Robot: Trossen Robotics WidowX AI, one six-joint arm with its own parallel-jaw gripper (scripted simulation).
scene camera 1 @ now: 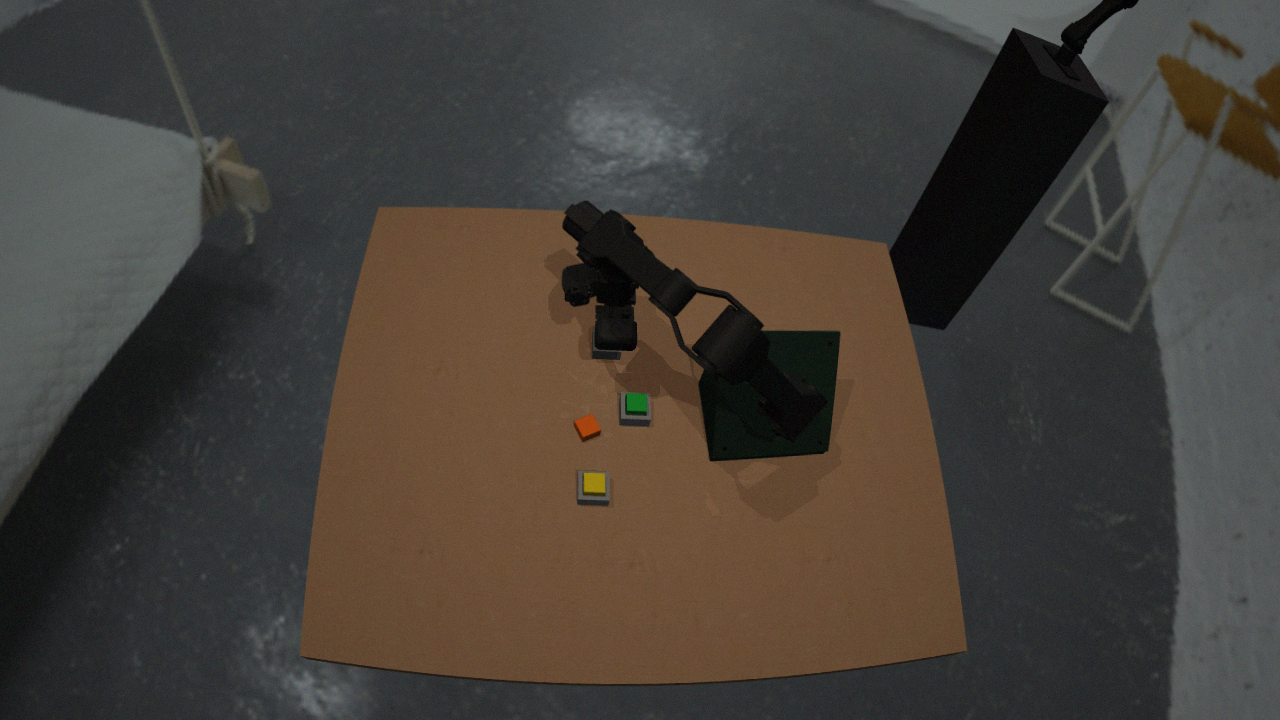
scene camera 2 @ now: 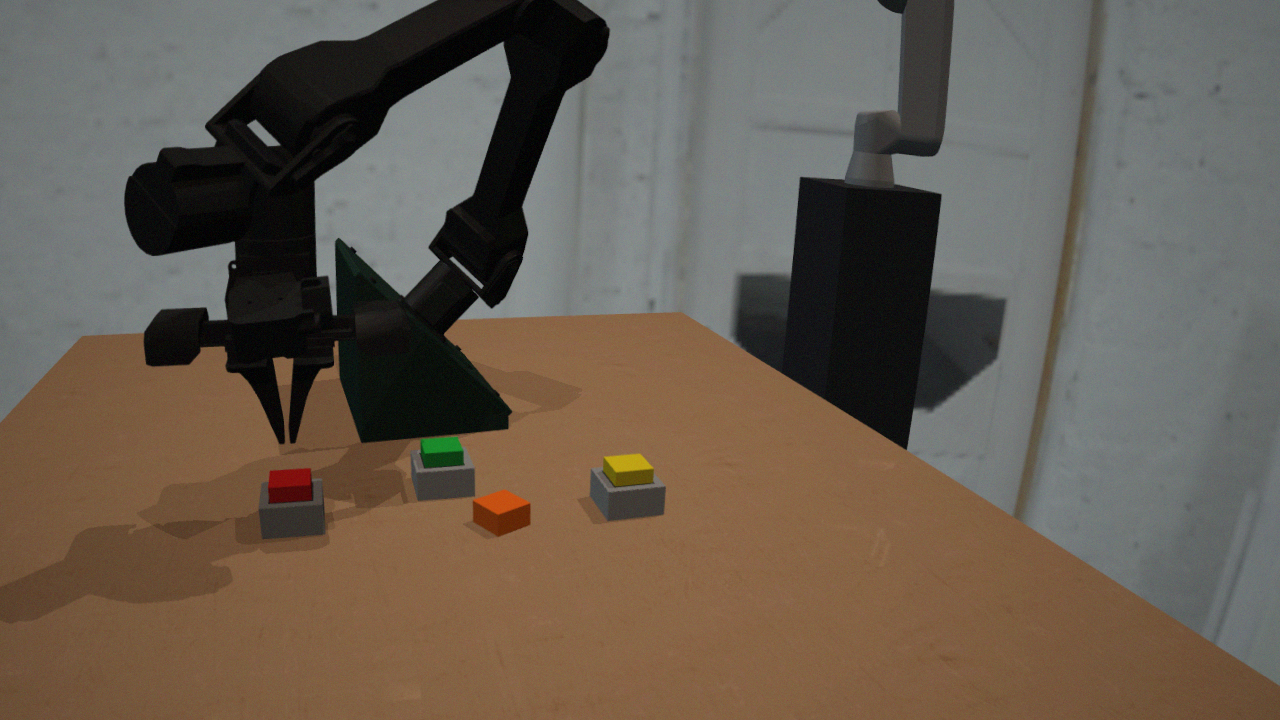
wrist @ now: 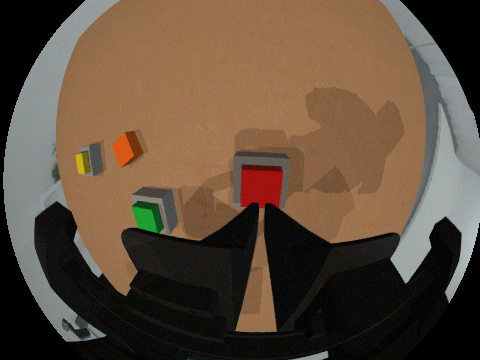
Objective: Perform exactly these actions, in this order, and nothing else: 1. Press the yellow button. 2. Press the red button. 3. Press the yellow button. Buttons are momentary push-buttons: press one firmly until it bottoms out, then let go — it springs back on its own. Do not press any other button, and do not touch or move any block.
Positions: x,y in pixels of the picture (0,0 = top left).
gripper: scene camera 1; scene camera 2 287,442; wrist
same spot on gripper: (scene camera 1: 601,311) = (wrist: 179,270)
same spot on red button: (wrist: 260,185) = (scene camera 2: 291,479)
